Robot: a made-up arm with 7 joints. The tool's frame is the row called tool. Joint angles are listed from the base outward.
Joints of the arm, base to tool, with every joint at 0 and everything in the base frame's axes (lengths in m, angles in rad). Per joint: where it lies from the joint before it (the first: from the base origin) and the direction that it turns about. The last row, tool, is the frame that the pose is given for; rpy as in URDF.
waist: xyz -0.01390 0.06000 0.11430 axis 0 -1 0
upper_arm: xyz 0.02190 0.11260 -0.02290 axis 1 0 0
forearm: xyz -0.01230 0.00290 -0.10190 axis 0 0 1
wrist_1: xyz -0.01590 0.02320 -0.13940 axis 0 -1 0
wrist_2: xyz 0.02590 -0.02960 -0.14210 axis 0 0 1
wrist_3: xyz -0.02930 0.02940 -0.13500 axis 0 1 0
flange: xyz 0.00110 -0.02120 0.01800 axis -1 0 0
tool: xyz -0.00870 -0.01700 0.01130 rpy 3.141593 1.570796 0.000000
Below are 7 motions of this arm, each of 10 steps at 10 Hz.
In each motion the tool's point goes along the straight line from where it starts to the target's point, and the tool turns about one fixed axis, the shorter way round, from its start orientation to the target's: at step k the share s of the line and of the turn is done. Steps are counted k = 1, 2, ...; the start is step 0. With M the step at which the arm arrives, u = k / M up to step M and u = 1 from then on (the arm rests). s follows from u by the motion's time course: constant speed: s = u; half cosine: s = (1 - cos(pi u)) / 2; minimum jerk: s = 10 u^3 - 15 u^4 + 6 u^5.
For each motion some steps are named. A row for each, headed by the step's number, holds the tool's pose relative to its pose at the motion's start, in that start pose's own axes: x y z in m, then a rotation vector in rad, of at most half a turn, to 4 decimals.
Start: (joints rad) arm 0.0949 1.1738 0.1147 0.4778 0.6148 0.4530 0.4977
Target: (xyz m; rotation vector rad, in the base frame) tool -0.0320 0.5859 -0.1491 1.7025 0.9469 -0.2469
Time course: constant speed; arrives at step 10
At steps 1, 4, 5, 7, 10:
1: -0.0016 -0.0059 0.0157 -0.1300 0.0182 0.0198
4: -0.0062 -0.0238 0.0629 -0.5198 0.0729 0.0793
5: -0.0078 -0.0297 0.0786 -0.6498 0.0911 0.0992
7: -0.0109 -0.0416 0.1101 -0.9097 0.1276 0.1388
10: -0.0155 -0.0595 0.1573 -1.2996 0.1823 0.1983

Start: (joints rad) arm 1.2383 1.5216 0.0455 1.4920 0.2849 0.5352 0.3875
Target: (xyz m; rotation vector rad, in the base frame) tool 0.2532 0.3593 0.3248 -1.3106 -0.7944 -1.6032
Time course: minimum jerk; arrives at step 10
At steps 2, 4, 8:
2: 0.0049 0.0082 -0.0018 0.0043 0.0560 -0.0310
4: 0.0268 0.0449 -0.0100 0.0237 0.3071 -0.1698
8: 0.0795 0.1332 -0.0297 0.0704 0.9114 -0.5038

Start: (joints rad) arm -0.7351 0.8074 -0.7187 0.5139 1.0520 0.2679 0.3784
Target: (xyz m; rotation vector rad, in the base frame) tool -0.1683 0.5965 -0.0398 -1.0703 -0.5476 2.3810
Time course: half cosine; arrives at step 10
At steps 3, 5, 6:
3: -0.0402 -0.0367 0.0034 0.0131 -0.0267 -0.1286
5: -0.0976 -0.0890 0.0082 0.0318 -0.0649 -0.3120
6: -0.1277 -0.1165 0.0107 0.0416 -0.0849 -0.4084

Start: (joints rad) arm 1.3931 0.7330 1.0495 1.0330 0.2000 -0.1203 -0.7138
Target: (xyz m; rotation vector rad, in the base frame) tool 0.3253 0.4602 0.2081 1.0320 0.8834 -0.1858
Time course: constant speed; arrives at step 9
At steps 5, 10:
5: -0.0692 -0.0069 0.0502 0.1774 -0.7174 -0.2911
10: -0.1245 -0.0124 0.0903 0.3192 -1.2912 -0.5241

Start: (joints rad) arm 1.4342 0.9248 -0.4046 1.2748 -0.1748 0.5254 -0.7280
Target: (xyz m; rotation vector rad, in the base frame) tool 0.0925 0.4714 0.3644 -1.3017 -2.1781 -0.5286
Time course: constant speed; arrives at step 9
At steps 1, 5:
1: 0.0134 -0.0241 0.0044 0.0311 -0.0241 -0.0419
5: 0.0669 -0.1207 0.0221 0.1556 -0.1205 -0.2096

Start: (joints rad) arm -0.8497 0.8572 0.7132 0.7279 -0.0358 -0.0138 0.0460
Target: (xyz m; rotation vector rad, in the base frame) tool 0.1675 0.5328 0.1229 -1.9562 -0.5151 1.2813
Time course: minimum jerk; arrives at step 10
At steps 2, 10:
2: -0.0053 -0.0129 -0.0174 -0.0021 0.0127 0.0090
10: -0.0924 -0.2227 -0.3011 -0.0365 0.2194 0.1552

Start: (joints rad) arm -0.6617 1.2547 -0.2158 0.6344 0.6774 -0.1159 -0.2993
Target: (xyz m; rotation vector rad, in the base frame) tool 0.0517 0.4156 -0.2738 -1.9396 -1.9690 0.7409
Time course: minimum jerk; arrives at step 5
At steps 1, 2, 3, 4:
1: -0.0027 0.0101 -0.0080 -0.0586 -0.0164 -0.0270
2: -0.0150 0.0553 -0.0437 -0.3213 -0.0900 -0.1481
3: -0.0323 0.1189 -0.0939 -0.6908 -0.1935 -0.3185
4: -0.0446 0.1641 -0.1296 -0.9535 -0.2670 -0.4395

